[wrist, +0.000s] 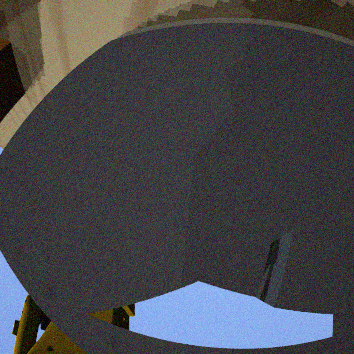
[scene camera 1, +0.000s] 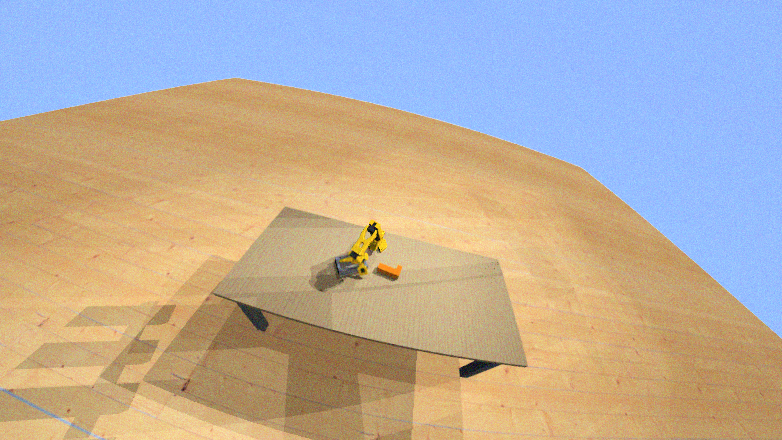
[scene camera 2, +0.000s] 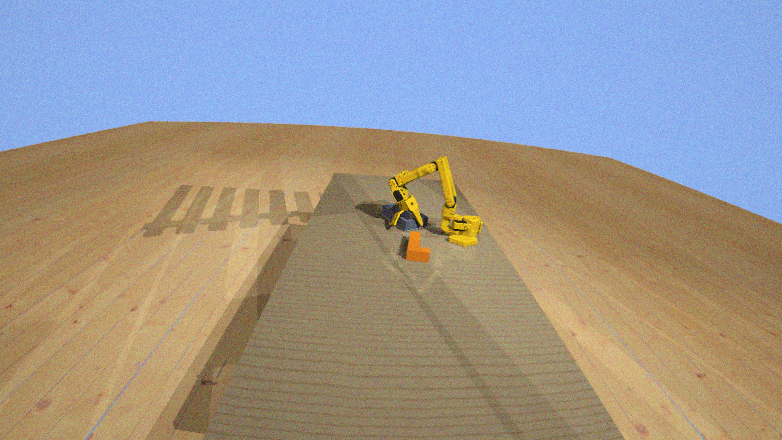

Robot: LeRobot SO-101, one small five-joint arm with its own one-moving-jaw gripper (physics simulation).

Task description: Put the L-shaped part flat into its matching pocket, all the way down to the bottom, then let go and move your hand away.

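Frame: origin at the arm's base, x left, y back, z up, level; millimetres.
Where they show: end effector, tool point: (scene camera 2: 421,224); arm's base, origin of the base link: (scene camera 1: 376,247) (scene camera 2: 454,237).
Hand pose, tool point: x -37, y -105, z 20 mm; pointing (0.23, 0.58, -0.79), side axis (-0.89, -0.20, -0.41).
Each offset is from my tool point to the top centre of the thing. Level surfaces: height alone.
The orange L-shaped part @(dx +129, dy -21, dz +10 mm) (scene camera 1: 389,270) (scene camera 2: 416,253) lies on the table, apart from my gripper and beside the dark grey block. A dark corner of the part (wrist: 10,70) shows at the left edge of the wrist view. The dark grey block @(dx -61, dy -50, dz +17 mm) (scene camera 1: 340,269) (scene camera 2: 405,224) (wrist: 125,150) stands under my gripper and fills most of the wrist view. Its pocket cannot be made out. My gripper (scene camera 1: 351,265) (scene camera 2: 407,220) is wide open with nothing between its jaws, and its tips are low at the block. Whether they touch it cannot be told.
The brown table @(dz -20 mm) (scene camera 1: 426,317) (scene camera 2: 393,355) carries the arm, the part and the block. The yellow arm base (scene camera 2: 463,239) stands near the table's right edge in scene camera 2. Yellow arm parts (wrist: 55,340) show at the lower left of the wrist view.
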